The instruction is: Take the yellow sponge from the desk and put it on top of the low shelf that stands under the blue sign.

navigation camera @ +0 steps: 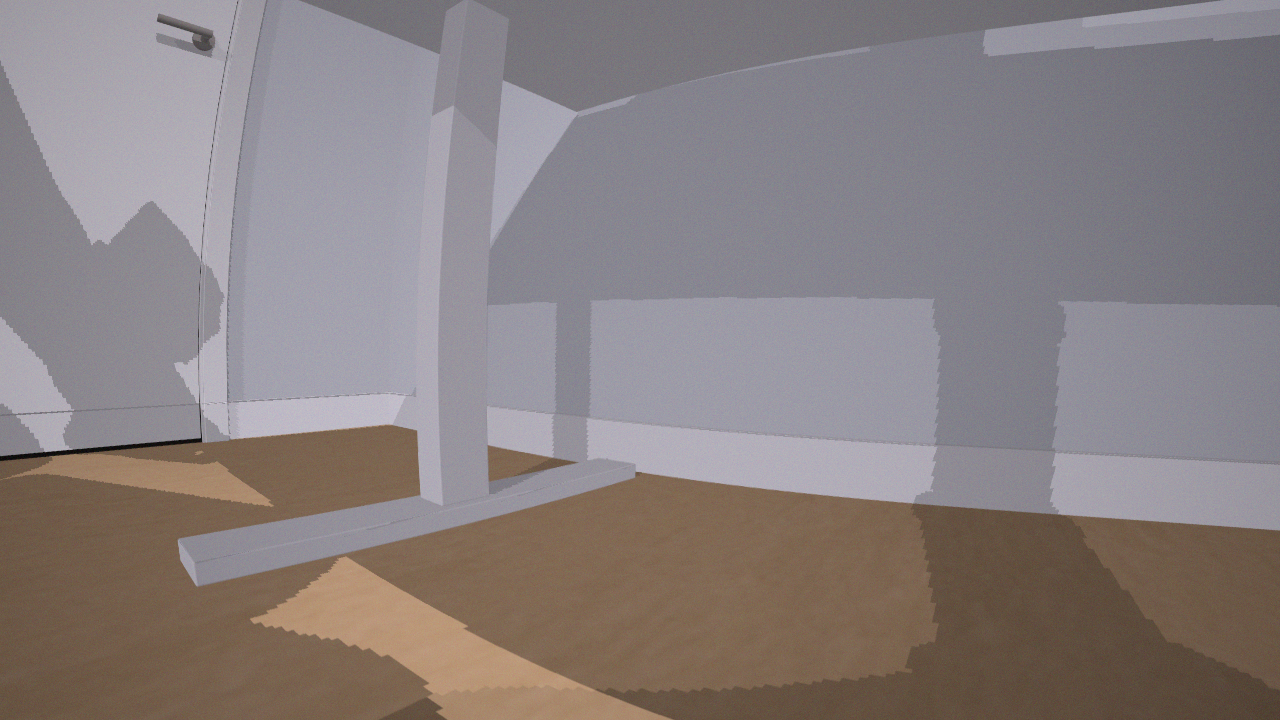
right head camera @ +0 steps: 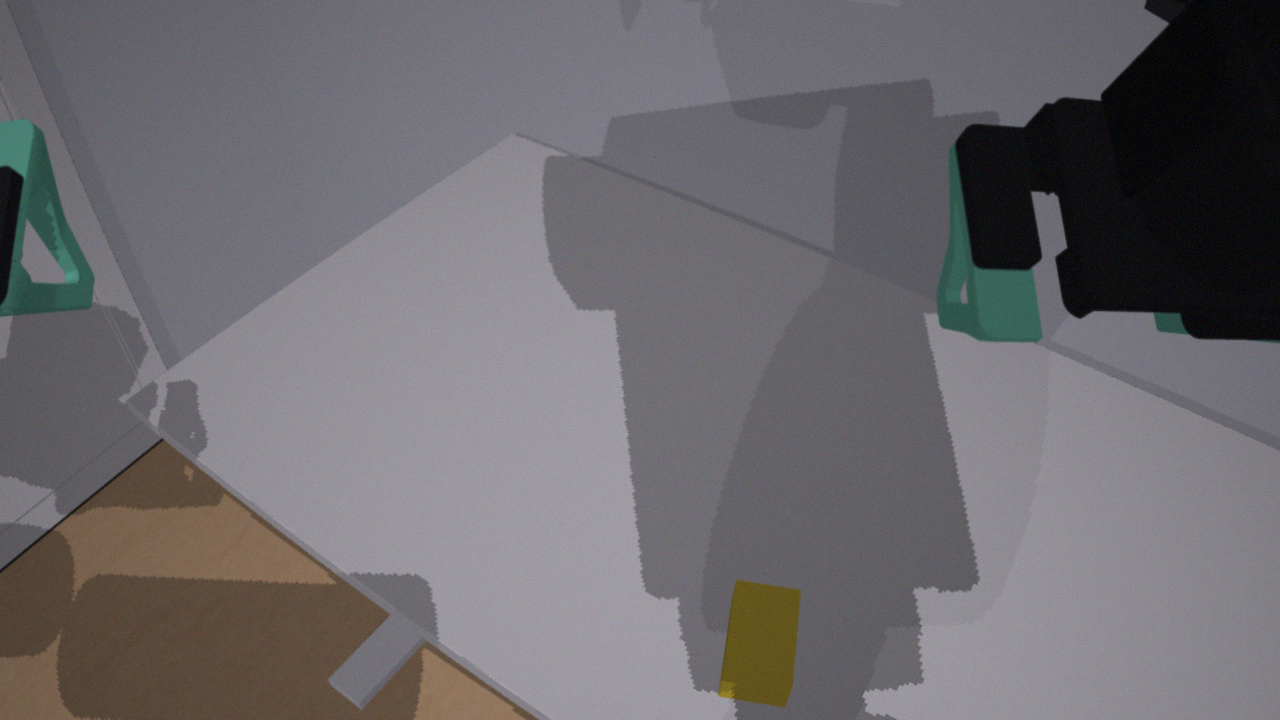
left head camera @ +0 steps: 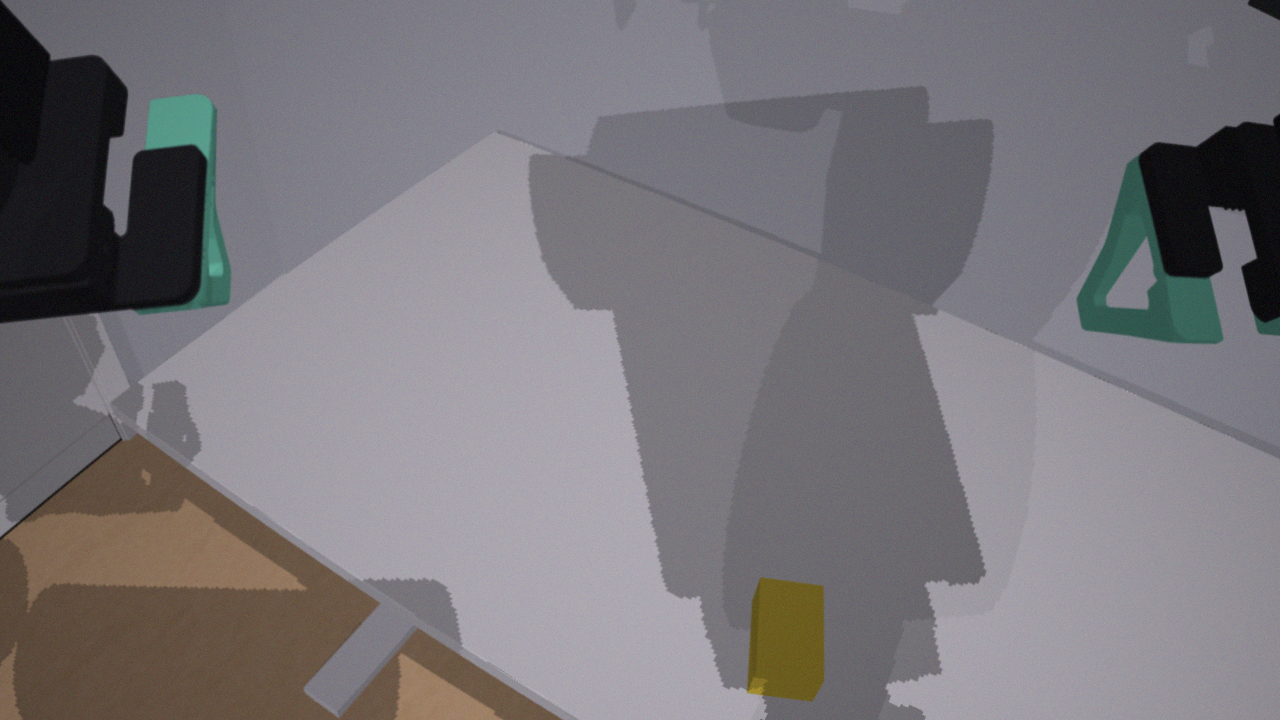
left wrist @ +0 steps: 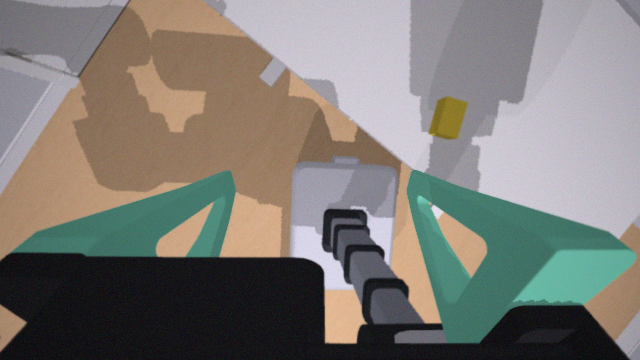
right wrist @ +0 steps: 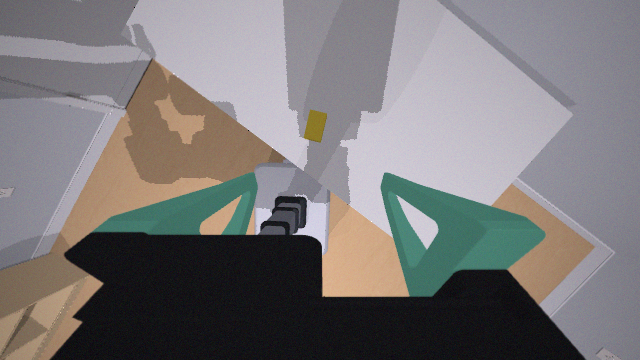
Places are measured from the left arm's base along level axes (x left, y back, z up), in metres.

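Pixels of known places: left gripper, between the fingertips: [left head camera: 102, 299] [left wrist: 320, 180]; right gripper, between the fingertips: [right head camera: 1053, 313] [left head camera: 1173, 316] [right wrist: 319, 179].
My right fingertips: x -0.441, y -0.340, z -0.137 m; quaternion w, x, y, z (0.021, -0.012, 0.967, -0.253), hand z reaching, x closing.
Observation:
Ahead of a thing's pixels: the offset from my right fingertips to its top centre. "spot": to the spot under its first point. Level surfaces: height alone.
The yellow sponge @[dx +0.037, dy -0.136, dz -0.508 m] [left head camera: 789, 640] [right head camera: 762, 644] [left wrist: 451, 119] [right wrist: 315, 126] lies on the white desk @[dz -0.553 m] [left head camera: 402, 402] [right head camera: 402, 402] [left wrist: 550, 165] [right wrist: 450, 125], in shadow, near the long edge on my side. My left gripper [left wrist: 320, 180] is open and empty, with its fingers wide apart; the sponge shows beyond its right fingertip in the left wrist view. My right gripper [right wrist: 319, 179] is open and empty, and the sponge shows ahead between its fingertips in the right wrist view. Both grippers are apart from the sponge. The blue sign does not show, and I cannot identify the low shelf.
My light grey base [left wrist: 310, 175] [right wrist: 270, 175] is close to the desk edge. A desk leg @[spot: dx +0.442, dy -0.661, dz -0.991 m] [navigation camera: 452, 295] stands on a long foot [navigation camera: 295, 537]. A door [navigation camera: 107, 134] is at the left, walls behind the desk. Beige wooden furniture [right wrist: 40, 280] shows at the lower left.

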